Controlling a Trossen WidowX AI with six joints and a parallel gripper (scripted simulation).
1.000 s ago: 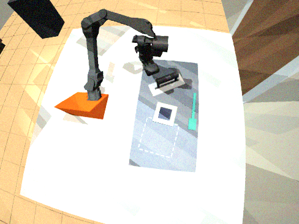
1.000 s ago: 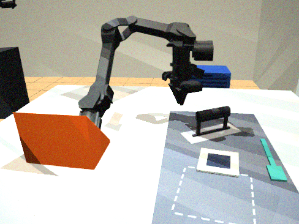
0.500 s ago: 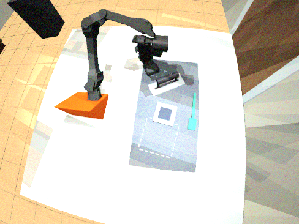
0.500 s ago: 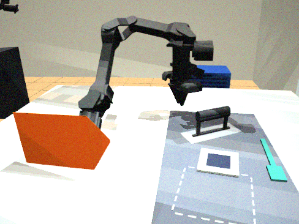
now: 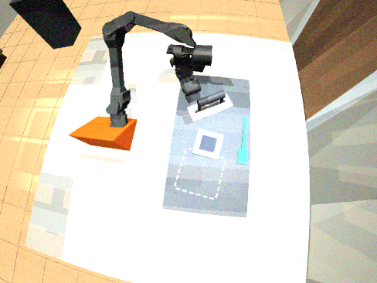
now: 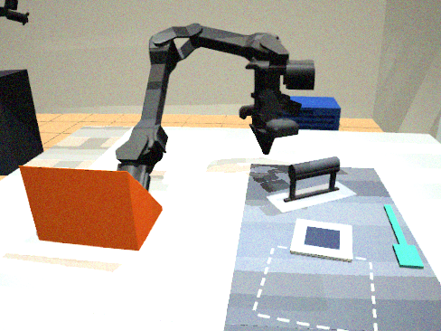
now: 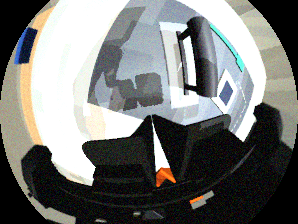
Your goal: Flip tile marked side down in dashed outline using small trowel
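My gripper tip is now 130 mm short of the small trowel, 40 mm to the left of it and 40 mm above it. The rest, counted from my gripper tip: tile 230 mm to the right, 100 mm ahead, 80 mm below; teal flat tool 250 mm ahead, 230 mm to the right, 80 mm below; grey mat 200 mm to the right, 120 mm ahead, 100 mm below.
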